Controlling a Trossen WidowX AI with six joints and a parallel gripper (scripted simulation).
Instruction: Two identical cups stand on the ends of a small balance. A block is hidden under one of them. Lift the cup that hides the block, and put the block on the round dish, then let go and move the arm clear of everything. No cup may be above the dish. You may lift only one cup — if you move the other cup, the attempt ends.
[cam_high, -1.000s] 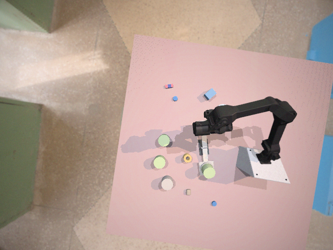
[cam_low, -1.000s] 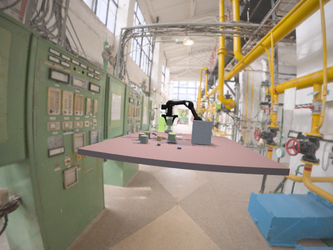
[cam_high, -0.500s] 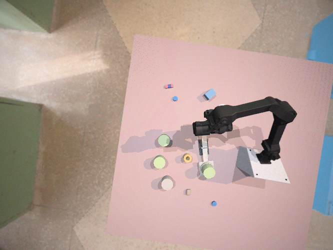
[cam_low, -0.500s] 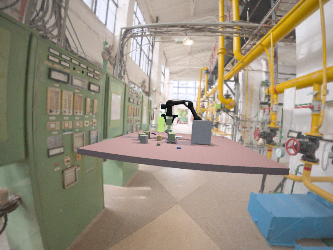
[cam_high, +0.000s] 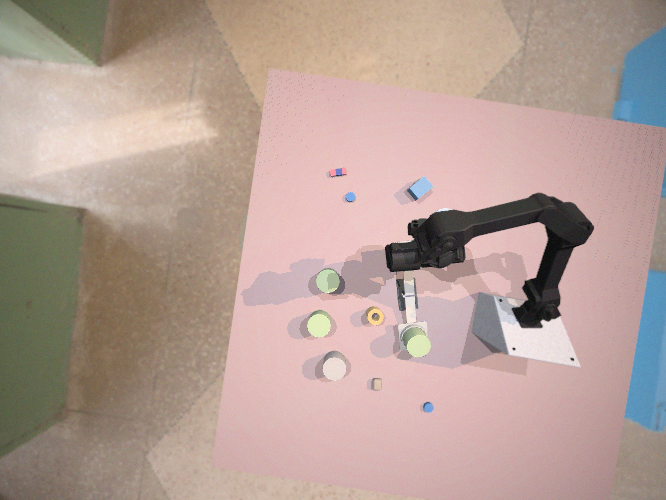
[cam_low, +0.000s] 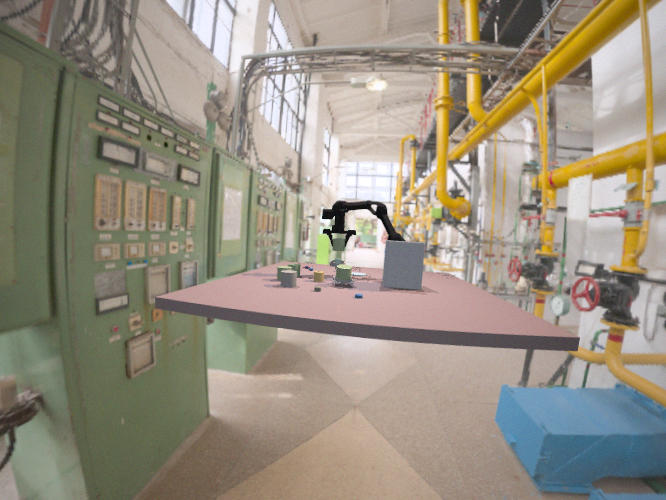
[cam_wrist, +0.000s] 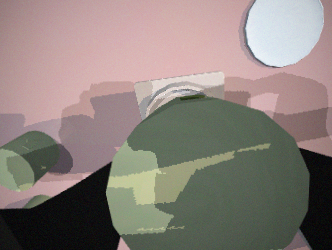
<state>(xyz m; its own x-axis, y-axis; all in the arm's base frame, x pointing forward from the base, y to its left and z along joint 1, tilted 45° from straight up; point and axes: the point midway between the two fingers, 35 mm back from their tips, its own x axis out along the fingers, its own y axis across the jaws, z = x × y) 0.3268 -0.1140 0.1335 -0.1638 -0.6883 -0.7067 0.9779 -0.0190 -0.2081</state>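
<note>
Right now the pale round dish is 130 mm behind my gripper tip, 90 mm to the right of it and 170 mm below it. From my gripper tip the other things lie so: balance beam (10 mm behind, 140 mm to the left, 130 mm below); then blue block (40 mm behind, 200 mm to the right, 150 mm below).
</note>
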